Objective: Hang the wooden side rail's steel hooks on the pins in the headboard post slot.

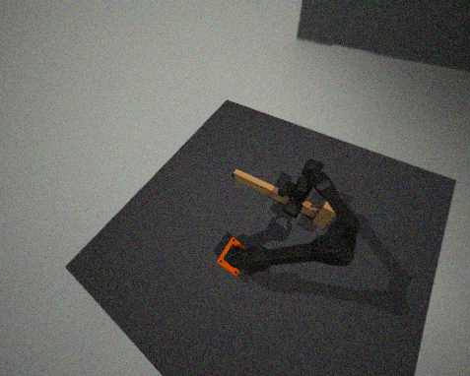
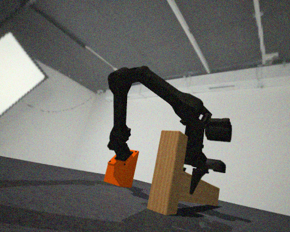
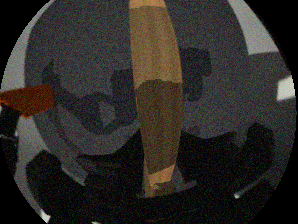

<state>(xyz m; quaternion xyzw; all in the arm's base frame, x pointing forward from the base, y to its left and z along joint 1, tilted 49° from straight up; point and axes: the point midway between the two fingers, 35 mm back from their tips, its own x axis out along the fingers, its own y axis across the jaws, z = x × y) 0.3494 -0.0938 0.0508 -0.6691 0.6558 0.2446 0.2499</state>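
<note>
Now: gripper tip 12 cm to the left of the headboard post and 4 cm below it.
</note>
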